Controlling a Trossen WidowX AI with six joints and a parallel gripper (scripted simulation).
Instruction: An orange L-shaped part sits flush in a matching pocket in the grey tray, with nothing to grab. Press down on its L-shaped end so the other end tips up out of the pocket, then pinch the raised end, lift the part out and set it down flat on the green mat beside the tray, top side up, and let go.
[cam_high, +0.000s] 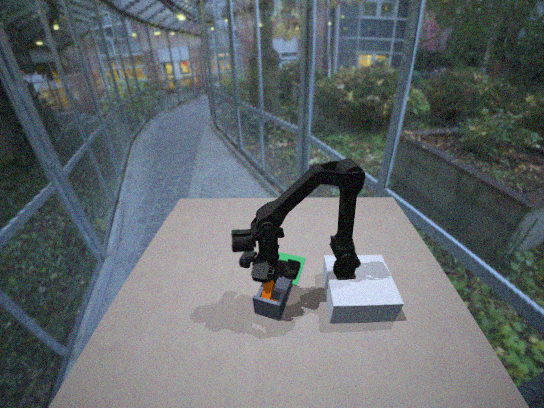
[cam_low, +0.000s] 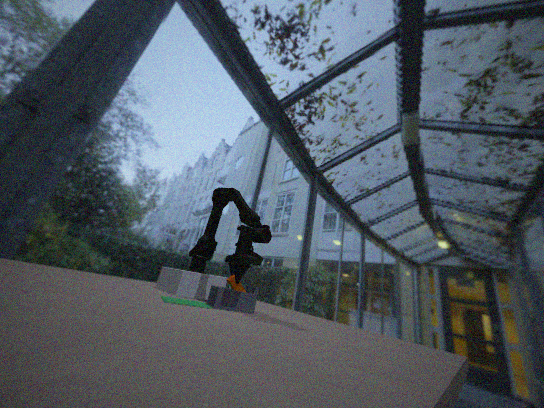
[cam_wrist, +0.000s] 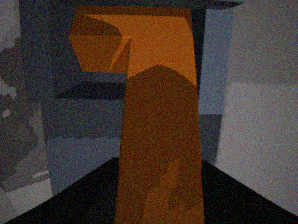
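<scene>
My gripper tip is 13 cm to the left of the green mat, 10 cm above it and 7 cm past it. Also, from my gripper tip: orange L-shaped part 3 cm to the left, 3 cm below.
</scene>
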